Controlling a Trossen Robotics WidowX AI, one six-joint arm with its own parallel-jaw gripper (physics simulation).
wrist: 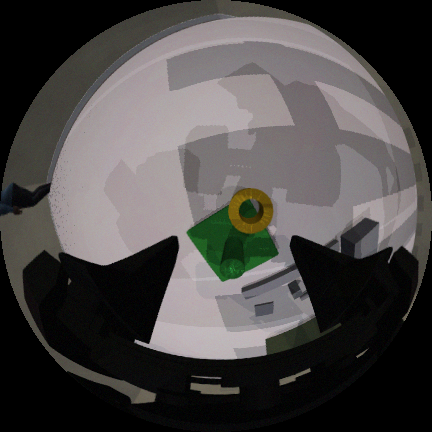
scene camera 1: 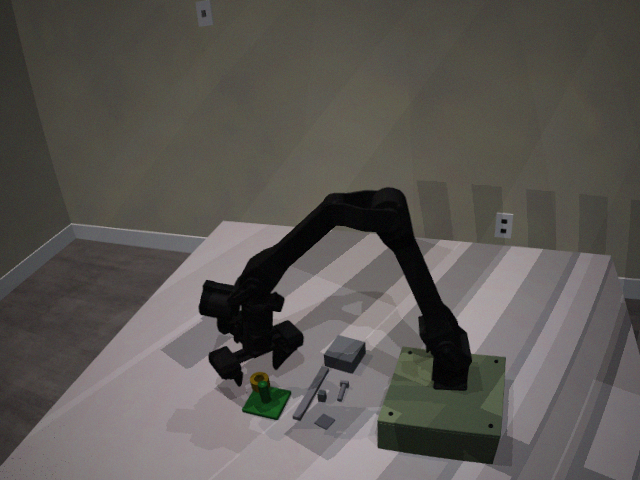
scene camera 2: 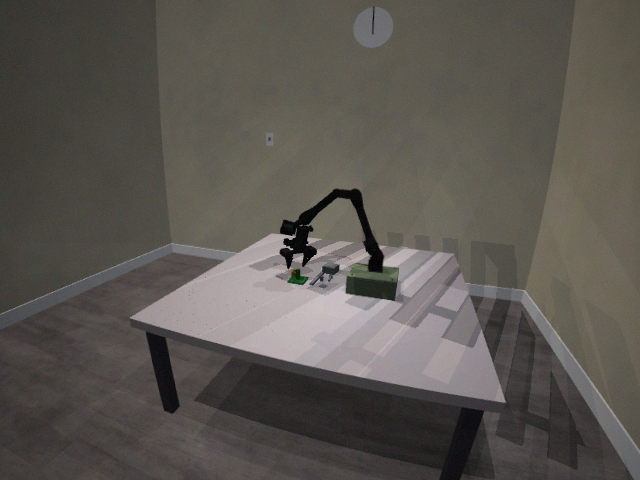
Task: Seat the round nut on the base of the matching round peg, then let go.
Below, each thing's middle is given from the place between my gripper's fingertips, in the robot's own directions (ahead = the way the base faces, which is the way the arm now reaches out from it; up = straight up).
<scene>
Now: the round nut point(wrist: 262, 218) 40 mm below my hand, 20 mm to the right of it and 10 mm ahead of it. From my hand the other things lie so: green round peg with base point(scene camera 1: 269, 403): 30 mm below, 20 mm to the left, 20 mm behind.
</scene>
